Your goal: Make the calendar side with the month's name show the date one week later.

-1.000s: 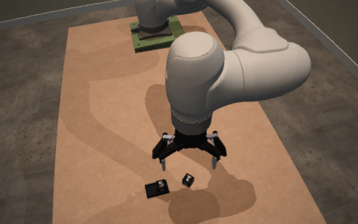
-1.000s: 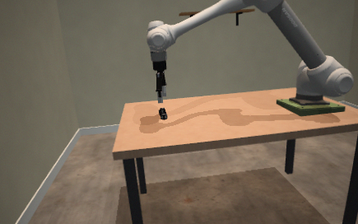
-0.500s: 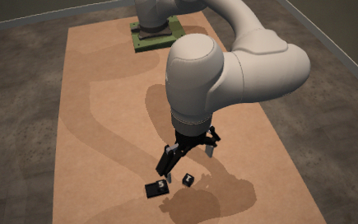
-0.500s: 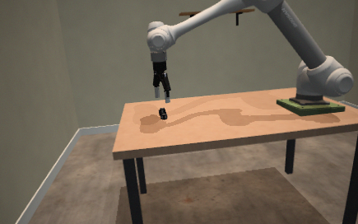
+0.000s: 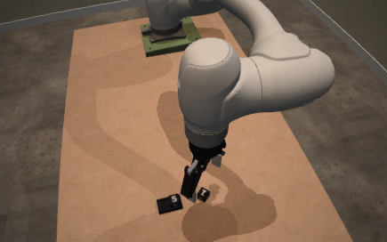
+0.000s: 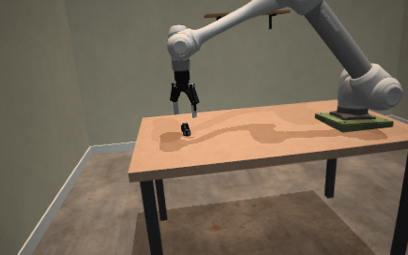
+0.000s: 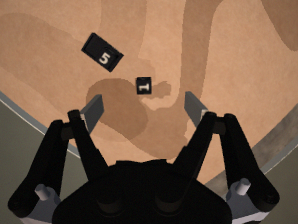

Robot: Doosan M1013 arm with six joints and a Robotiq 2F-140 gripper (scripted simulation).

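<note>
Right now the black cube is 11 cm below my hand.
</note>
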